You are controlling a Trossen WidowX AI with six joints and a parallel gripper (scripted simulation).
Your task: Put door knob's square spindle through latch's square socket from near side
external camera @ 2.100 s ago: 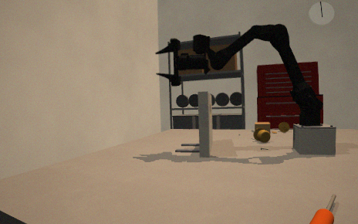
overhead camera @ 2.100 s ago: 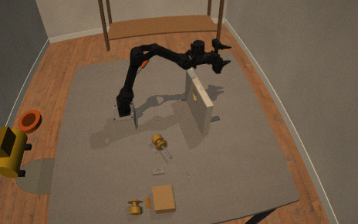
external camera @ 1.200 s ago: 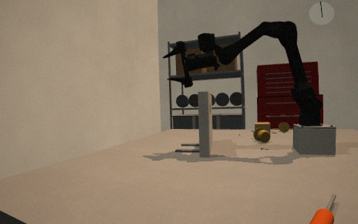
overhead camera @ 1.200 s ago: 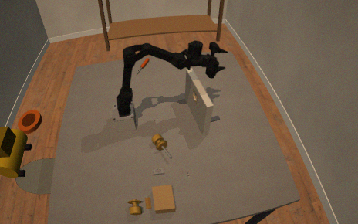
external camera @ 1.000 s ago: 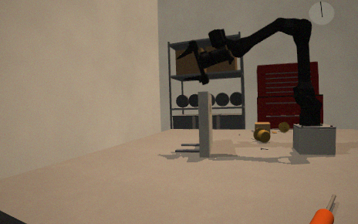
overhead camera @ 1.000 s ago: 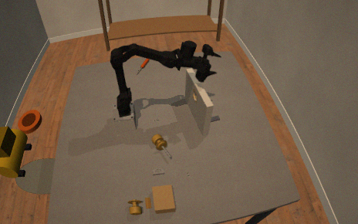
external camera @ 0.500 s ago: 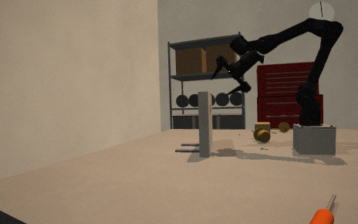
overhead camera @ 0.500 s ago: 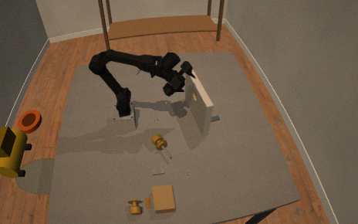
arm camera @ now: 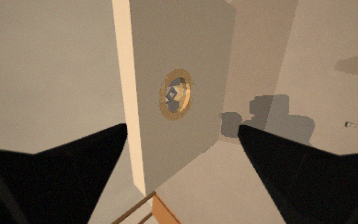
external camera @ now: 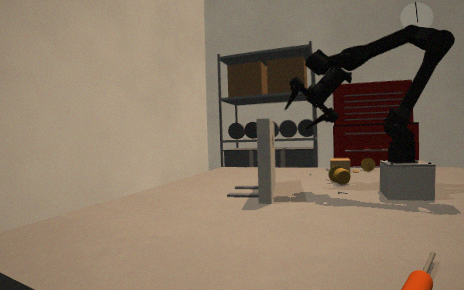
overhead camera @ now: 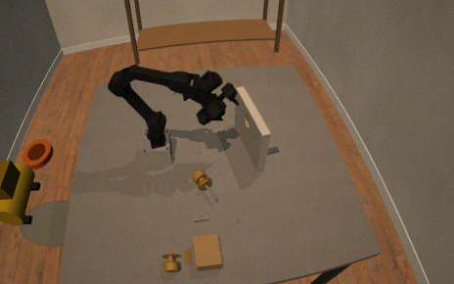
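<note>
Now: the wood door panel 12 cm ahead of my hand and 12 cm below it. The rest, counted from my hand: tan block: 20 cm behind, 46 cm to the right, 23 cm below; then orange-handled tool: 10 cm behind, 54 cm to the left, 25 cm below.
</note>
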